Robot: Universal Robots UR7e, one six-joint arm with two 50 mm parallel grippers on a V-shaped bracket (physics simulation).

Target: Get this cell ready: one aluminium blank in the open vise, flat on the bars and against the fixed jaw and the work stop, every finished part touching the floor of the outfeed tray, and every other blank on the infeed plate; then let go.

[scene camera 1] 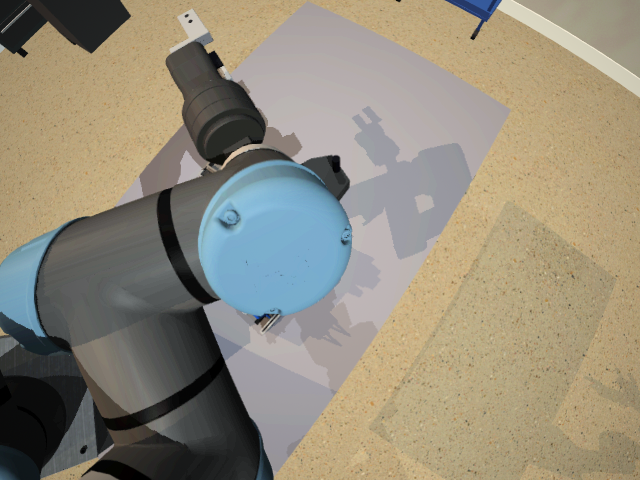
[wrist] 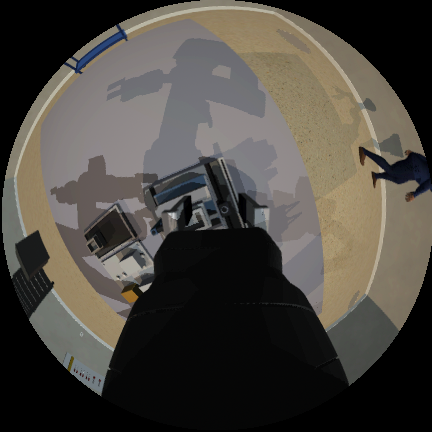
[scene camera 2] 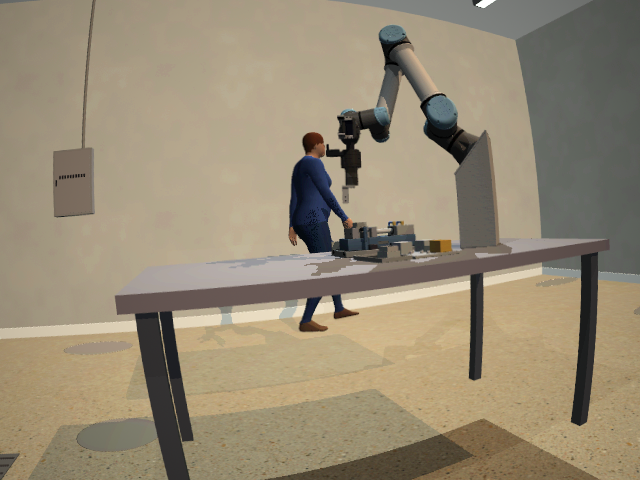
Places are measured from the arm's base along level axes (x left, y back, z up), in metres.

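Pixels of known places: hand, tool point: [wrist: 214, 207] [scene camera 2: 345, 198]; arm's base, link origin: [scene camera 2: 474, 155].
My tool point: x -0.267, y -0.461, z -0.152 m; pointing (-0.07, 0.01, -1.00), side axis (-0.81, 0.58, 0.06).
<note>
For each thing: its top centre in the pictures, then the offset to it from my tool point.
- vise, top centre: [wrist: 205, 251] [scene camera 2: 376, 225] dx +0.073, dy +0.077, dz -0.106 m
- part with a pocket, top centre: [wrist: 189, 223] [scene camera 2: 359, 222] dx +0.054, dy +0.015, dz -0.091 m
- small pocketed part, top centre: [scene camera 2: 388, 246] [wrist: 91, 245] [scene camera 1: 216, 164] dx +0.350, dy -0.101, dz -0.165 m
- infeed plate, top centre: [scene camera 2: 421, 252] [wrist: 133, 275] dx +0.332, dy +0.050, dz -0.197 m
- pale blank, top centre: [wrist: 129, 265] [scene camera 2: 401, 242] dx +0.279, dy +0.014, dz -0.162 m
- yellow block, top centre: [scene camera 2: 440, 240] [wrist: 130, 296] dx +0.385, dy +0.086, dz -0.162 m
My gripper [wrist: 216, 210] [scene camera 2: 345, 194] points down, open and empty, high above the vise [wrist: 181, 191] [scene camera 2: 356, 244]. In the wrist view a part with a pocket [wrist: 199, 218] shows below and between the fingers, at the vise; how it rests is unclear. The outfeed tray [wrist: 114, 224] lies left of the vise, with a small pocketed part [wrist: 94, 243] at its outer end. Beside it is the infeed plate [wrist: 112, 265] with a pale blank [wrist: 132, 261]; my gripper body hides some of it. In scene camera 1 the arm hides nearly all of the vise.
A yellow block [wrist: 131, 293] [scene camera 2: 440, 245] sits near the infeed plate. The arm's mount [scene camera 2: 475, 206] stands at the right of the table [scene camera 2: 232, 289]. A person in blue [scene camera 2: 312, 191] [wrist: 412, 170] is behind the table. The second gripper's finger [scene camera 1: 193, 23] sticks out sideways.
</note>
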